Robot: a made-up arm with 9 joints. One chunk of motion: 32 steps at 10 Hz.
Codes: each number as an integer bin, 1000 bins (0 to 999) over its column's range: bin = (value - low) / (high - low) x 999, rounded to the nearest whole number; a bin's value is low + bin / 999 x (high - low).
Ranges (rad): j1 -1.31..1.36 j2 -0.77..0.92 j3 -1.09..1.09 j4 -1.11..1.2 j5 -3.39..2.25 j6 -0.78..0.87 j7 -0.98..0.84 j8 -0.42..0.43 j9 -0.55..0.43
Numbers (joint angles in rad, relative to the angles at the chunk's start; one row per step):
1: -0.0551 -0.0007 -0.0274 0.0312 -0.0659 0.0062 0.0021 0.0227 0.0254
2: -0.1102 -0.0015 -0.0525 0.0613 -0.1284 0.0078 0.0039 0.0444 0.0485
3: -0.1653 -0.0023 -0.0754 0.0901 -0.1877 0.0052 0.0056 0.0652 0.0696
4: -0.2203 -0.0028 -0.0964 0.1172 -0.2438 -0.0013 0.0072 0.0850 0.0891
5: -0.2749 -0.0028 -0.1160 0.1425 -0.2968 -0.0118 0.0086 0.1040 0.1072
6: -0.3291 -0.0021 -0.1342 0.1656 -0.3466 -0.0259 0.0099 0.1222 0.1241
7: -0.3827 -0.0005 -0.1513 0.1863 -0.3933 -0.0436 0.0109 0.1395 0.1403
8: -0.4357 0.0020 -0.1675 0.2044 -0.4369 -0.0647 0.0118 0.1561 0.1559
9: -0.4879 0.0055 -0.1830 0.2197 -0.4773 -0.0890 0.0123 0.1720 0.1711
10: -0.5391 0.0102 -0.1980 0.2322 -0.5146 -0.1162 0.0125 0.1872 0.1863
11: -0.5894 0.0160 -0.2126 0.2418 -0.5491 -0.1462 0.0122 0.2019 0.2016
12: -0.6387 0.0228 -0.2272 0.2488 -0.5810 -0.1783 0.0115 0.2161 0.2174
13: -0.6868 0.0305 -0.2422 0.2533 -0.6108 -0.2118 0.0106 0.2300 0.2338
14: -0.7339 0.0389 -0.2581 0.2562 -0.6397 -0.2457 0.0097 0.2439 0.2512
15: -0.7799 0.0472 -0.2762 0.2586 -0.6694 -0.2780 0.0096 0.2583 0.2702
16: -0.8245 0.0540 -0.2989 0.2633 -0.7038 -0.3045 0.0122 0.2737 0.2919
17: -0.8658 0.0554 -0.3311 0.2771 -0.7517 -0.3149 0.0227 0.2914 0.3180
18: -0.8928 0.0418 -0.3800 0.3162 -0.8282 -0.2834 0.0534 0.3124 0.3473
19: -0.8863 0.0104 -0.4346 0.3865 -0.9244 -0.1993 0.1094 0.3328 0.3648
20: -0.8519 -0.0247 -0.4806 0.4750 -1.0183 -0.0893 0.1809 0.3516 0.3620
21: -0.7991 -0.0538 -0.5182 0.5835 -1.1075 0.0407 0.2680 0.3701 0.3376
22: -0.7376 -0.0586 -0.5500 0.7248 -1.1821 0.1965 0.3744 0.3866 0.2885
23: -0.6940 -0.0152 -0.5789 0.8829 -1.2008 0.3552 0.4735 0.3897 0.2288
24: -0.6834 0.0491 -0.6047 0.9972 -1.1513 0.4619 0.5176 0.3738 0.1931
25: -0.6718 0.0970 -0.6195 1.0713 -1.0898 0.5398 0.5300 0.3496 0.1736
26: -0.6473 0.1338 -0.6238 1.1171 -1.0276 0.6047 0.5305 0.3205 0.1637
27: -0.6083 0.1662 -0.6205 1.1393 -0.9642 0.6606 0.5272 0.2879 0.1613
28: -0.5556 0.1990 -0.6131 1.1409 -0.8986 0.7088 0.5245 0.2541 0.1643
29: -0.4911 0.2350 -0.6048 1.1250 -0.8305 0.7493 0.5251 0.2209 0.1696
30: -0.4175 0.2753 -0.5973 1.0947 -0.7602 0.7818 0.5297 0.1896 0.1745
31: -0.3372 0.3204 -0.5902 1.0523 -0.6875 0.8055 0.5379 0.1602 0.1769
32: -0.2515 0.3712 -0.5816 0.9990 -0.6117 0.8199 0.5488 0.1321 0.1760
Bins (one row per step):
1: 470 455 487 494 589 476 539 520 587
2: 449 454 475 507 578 477 540 546 610
3: 428 454 465 519 567 475 541 570 632
4: 408 454 455 531 557 471 542 594 651
5: 387 454 446 542 548 465 543 616 670
6: 367 454 438 552 539 457 543 637 687
7: 347 455 430 561 531 446 544 658 704
8: 327 456 423 568 523 433 544 677 720
9: 308 458 416 575 516 418 545 696 735
10: 288 461 409 580 509 402 545 714 751
11: 270 465 402 585 503 384 545 731 766
12: 251 469 395 588 498 364 544 748 782
13: 233 473 389 590 492 344 544 764 799
14: 216 478 381 591 487 323 543 780 817
15: 198 483 373 592 482 304 543 797 836
16: 182 487 363 594 476 288 545 815 858
17: 166 488 348 600 467 282 550 836 885
18: 156 480 325 617 454 301 567 861 915
19: 159 461 300 647 437 352 598 885 933
20: 171 441 279 685 420 418 637 907 930
21: 191 423 262 732 404 497 685 929 905
22: 214 421 247 793 391 591 743 948 855
23: 230 446 234 862 388 687 798 952 794
24: 234 484 222 911 397 752 822 933 758
25: 239 513 216 943 407 799 829 905 738
26: 248 534 214 963 418 838 829 870 728
27: 263 553 215 973 430 872 827 832 725
28: 282 573 219 973 441 901 826 792 728
29: 306 594 222 967 453 926 826 753 734
30: 334 618 226 953 466 946 829 716 739
31: 364 645 229 935 479 960 833 682 741
32: 396 675 233 912 492 969 839 649 740

